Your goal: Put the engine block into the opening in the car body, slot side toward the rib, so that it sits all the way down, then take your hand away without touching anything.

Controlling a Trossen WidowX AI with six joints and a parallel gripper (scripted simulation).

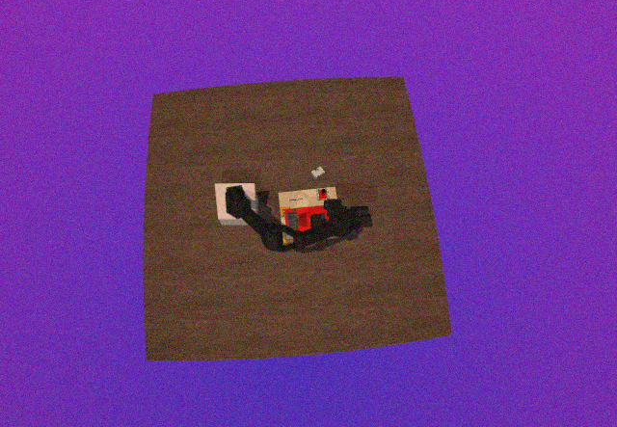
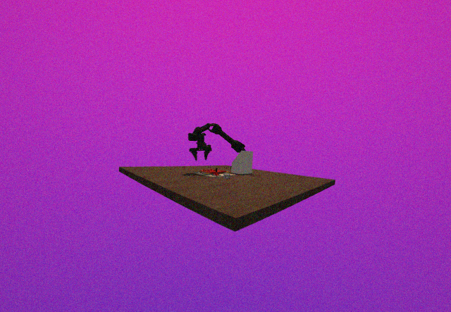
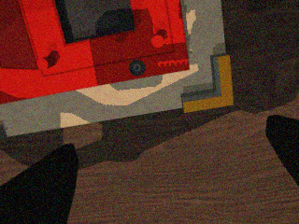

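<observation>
Right now the engine block is 2 cm behind my gripper tip, 28 cm to the left of it and 8 cm below it.
</observation>
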